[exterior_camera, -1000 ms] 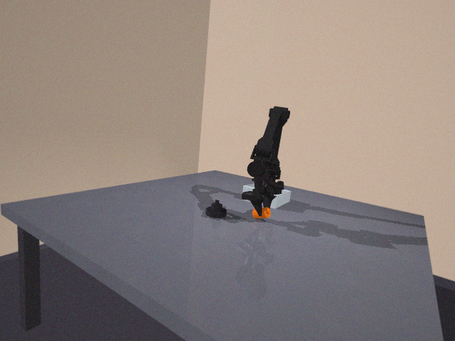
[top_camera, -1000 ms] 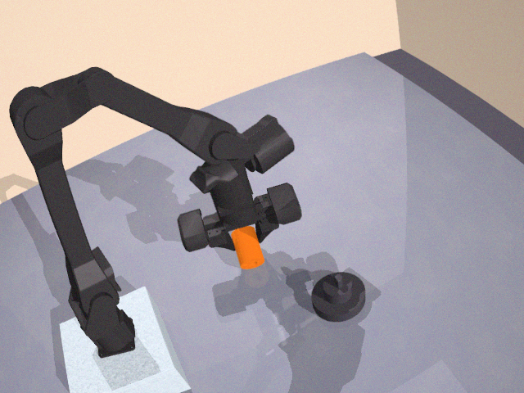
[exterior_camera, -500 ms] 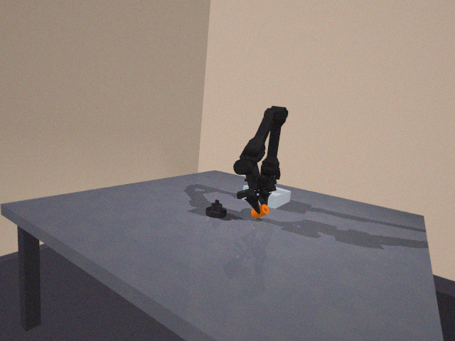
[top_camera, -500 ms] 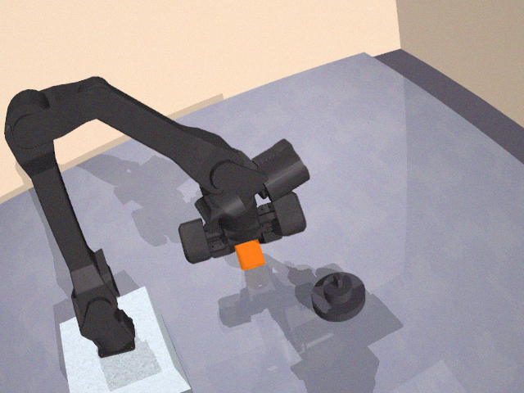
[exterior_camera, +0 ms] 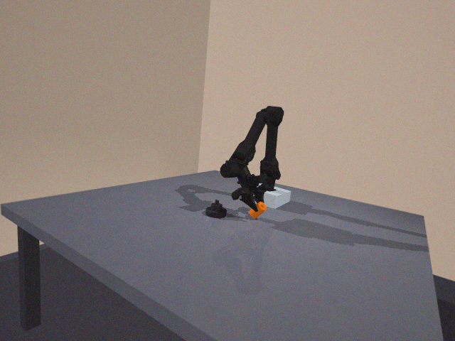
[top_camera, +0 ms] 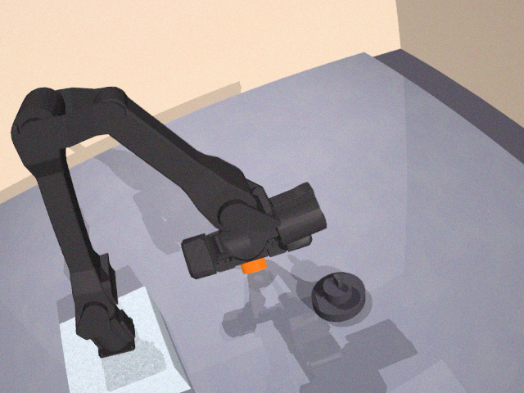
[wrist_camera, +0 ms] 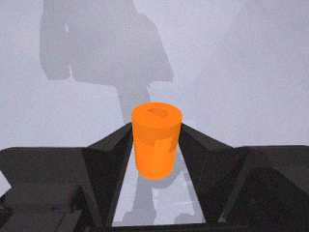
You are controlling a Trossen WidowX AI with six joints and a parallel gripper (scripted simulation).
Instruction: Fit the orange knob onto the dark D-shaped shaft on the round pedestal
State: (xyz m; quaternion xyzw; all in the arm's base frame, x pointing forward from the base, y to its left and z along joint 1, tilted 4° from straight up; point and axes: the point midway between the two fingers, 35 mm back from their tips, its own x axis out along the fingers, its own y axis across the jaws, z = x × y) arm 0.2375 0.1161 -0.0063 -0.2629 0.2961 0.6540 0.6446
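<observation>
Right now the round dark pedestal is 110 mm ahead of my gripper tip, 140 mm to the right of it and 10 mm below it. The rest, counted from my gripper tip: orange knob (10 mm to the right).
</observation>
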